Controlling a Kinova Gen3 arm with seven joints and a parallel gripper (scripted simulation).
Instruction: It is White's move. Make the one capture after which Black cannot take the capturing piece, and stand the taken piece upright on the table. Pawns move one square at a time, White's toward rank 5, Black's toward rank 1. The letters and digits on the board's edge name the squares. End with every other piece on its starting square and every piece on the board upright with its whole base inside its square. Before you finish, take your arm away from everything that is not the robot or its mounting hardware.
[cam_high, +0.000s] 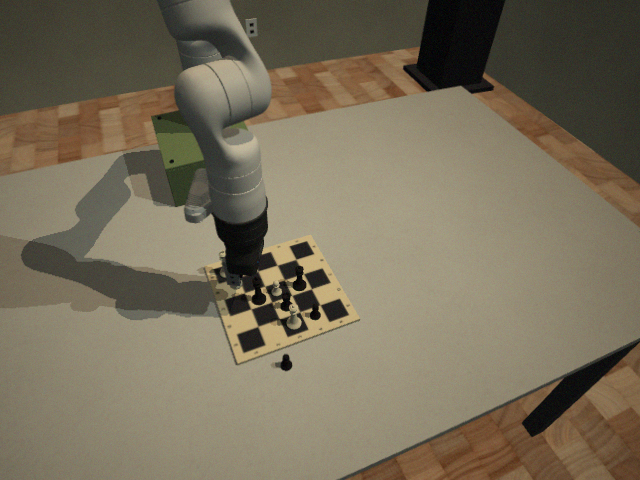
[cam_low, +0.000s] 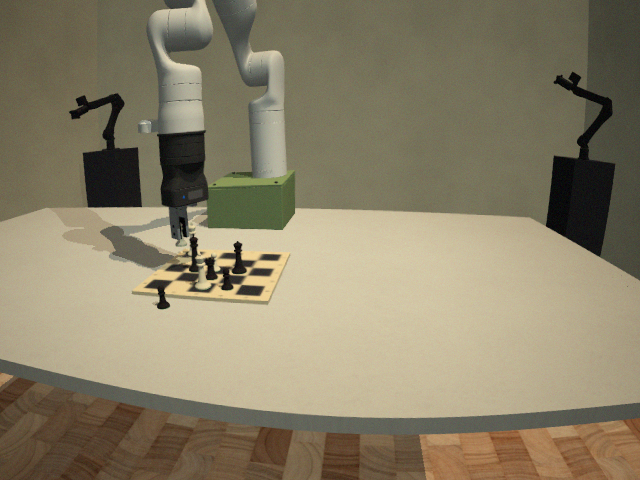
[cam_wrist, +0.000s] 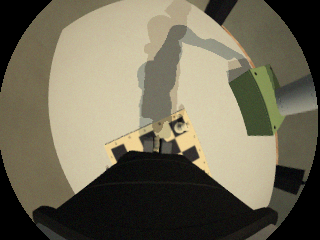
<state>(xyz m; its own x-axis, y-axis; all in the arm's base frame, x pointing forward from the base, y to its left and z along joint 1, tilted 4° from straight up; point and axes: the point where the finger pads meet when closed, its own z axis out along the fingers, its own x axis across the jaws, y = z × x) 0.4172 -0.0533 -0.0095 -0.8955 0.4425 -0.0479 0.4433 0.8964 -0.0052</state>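
The tall black piece is 10 mm ahead of my hand, 30 mm to the left of it and 40 mm below it. Also, from my hand: chessboard 10 mm ahead, 70 mm to the left, 70 mm below; then white pawn 10 mm ahead, 70 mm to the left, 60 mm below; then tall white piece 60 mm behind, 10 mm to the right, 40 mm below.
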